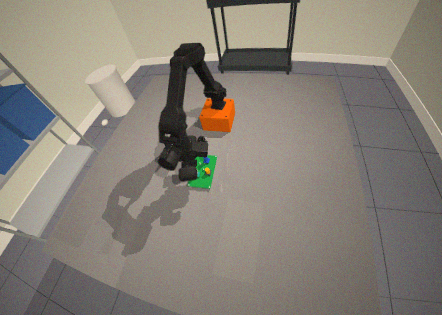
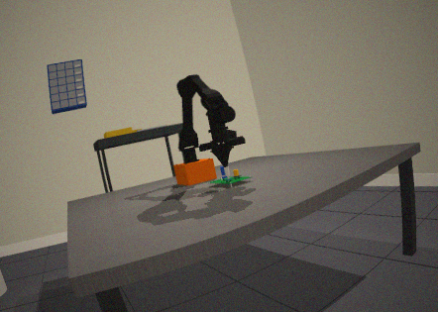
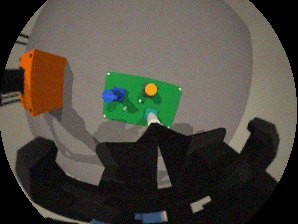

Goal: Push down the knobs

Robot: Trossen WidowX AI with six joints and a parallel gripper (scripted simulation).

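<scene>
Now: the white knob 1 cm below my gripper tip. From my gripper tip the other things lie so: blue knob 7 cm behind, 2 cm below, 1 cm to the left.
</scene>
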